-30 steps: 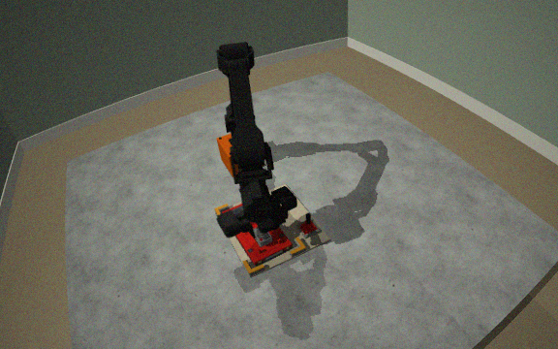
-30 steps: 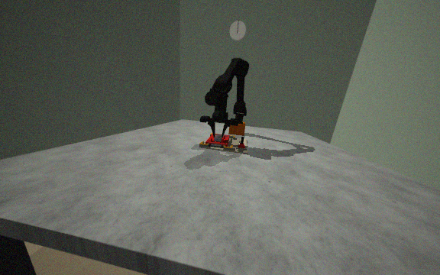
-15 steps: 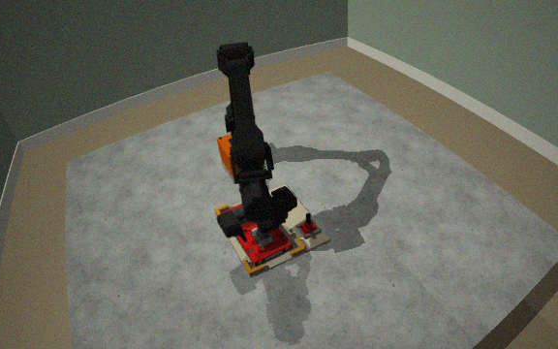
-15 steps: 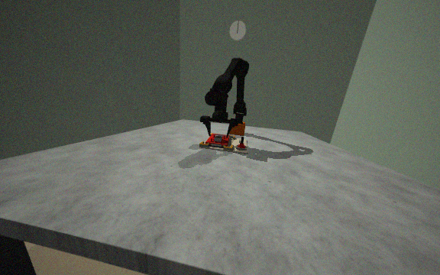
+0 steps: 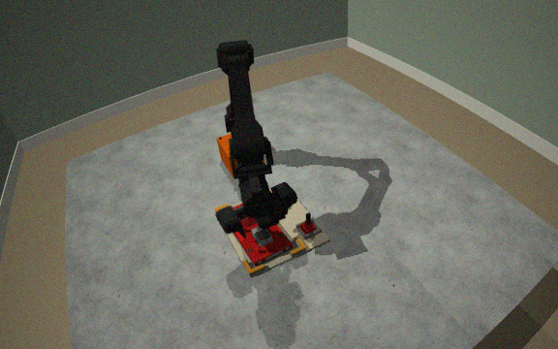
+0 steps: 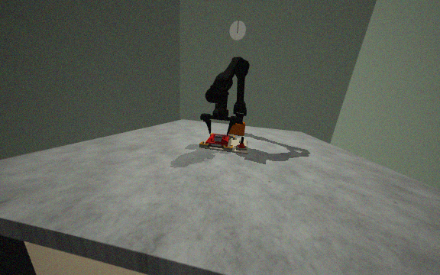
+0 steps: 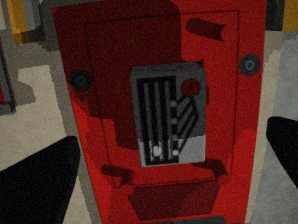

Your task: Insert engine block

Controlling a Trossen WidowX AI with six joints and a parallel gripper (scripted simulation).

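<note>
My gripper tip is now 30 mm above the engine block.
</note>
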